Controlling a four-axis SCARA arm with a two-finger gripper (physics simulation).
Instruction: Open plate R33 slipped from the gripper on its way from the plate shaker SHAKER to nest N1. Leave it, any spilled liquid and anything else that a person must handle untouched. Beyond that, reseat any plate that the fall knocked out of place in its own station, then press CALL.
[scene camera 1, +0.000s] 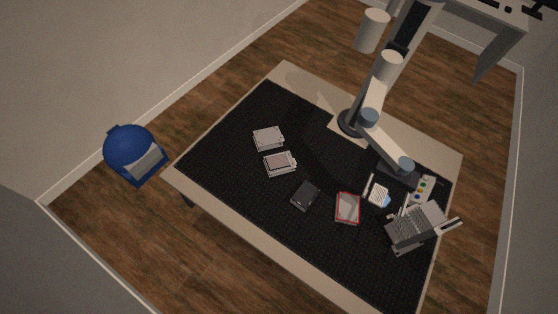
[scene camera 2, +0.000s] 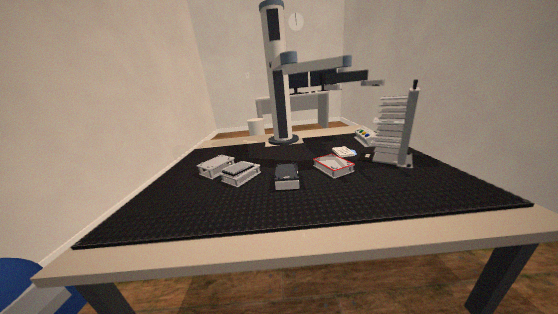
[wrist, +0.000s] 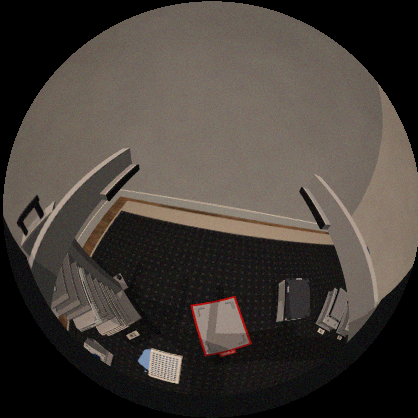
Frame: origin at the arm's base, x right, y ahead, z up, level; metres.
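Where they show: gripper, fingertip midpoint: (scene camera 1: 381, 206) (scene camera 2: 361, 84) (wrist: 223, 163); arm's base, origin of the base link: (scene camera 1: 354, 123) (scene camera 2: 283, 140).
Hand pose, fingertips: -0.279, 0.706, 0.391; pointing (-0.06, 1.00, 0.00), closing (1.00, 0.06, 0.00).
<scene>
Things, the pixels of their top centre, and the offset from my fingertips, as dx, dy, dz. "*": a spot on its surface instead.
- white well plate, middle of its top: (wrist: 163, 367) (scene camera 1: 378, 194) (scene camera 2: 342, 150) -0.056, -0.288, -0.364
- blue liquid patch, surface spot: (wrist: 144, 359) (scene camera 1: 386, 200) (scene camera 2: 352, 151) * -0.114, -0.289, -0.378
- light piece, middle of its top: (wrist: 74, 297) (scene camera 1: 419, 217) (scene camera 2: 388, 119) -0.226, -0.167, -0.175
- pinkish plate, middle of its top: (wrist: 341, 303) (scene camera 2: 237, 165) (scene camera 1: 278, 160) +0.526, -0.098, -0.311
- button box, middle of its top: (scene camera 1: 427, 188) (scene camera 2: 366, 129) -0.270, -0.450, -0.295
- red-rimmed station, middle of its top: (wrist: 221, 326) (scene camera 2: 332, 160) (scene camera 1: 349, 206) +0.064, -0.100, -0.333
- dark block-like device, surface spot: (wrist: 297, 299) (scene camera 1: 307, 193) * +0.289, -0.026, -0.324
- light station, middle of its top: (scene camera 2: 215, 159) (scene camera 1: 268, 134) +0.671, -0.210, -0.312
My gripper (scene camera 1: 383, 205) (scene camera 2: 372, 83) (wrist: 223, 163) is open and empty, high above the right part of the mat. A white well plate (scene camera 1: 378, 194) (scene camera 2: 343, 150) (wrist: 166, 366), seemingly R33, lies on the mat by a blue liquid patch (scene camera 1: 387, 201) (scene camera 2: 354, 152) (wrist: 144, 359). A plate rack (scene camera 1: 448, 225) (scene camera 2: 409, 127) stands at the right; one light piece (scene camera 2: 387, 121) sticks out midway up. A pinkish plate (scene camera 1: 278, 162) (scene camera 2: 238, 169) sits on a light station; its exact seating is unclear. The button box (scene camera 1: 421, 187) (scene camera 2: 365, 135) (wrist: 98, 351) stands behind the rack; its labels are unreadable.
A red-rimmed station (scene camera 1: 347, 207) (scene camera 2: 334, 165) (wrist: 221, 326) stands left of the white plate. A dark block-like device (scene camera 1: 305, 196) (scene camera 2: 287, 174) (wrist: 297, 299) stands further left. Another light station (scene camera 1: 268, 137) (scene camera 2: 216, 164) is at the far left. A blue bin (scene camera 1: 127, 150) stands on the floor.
</scene>
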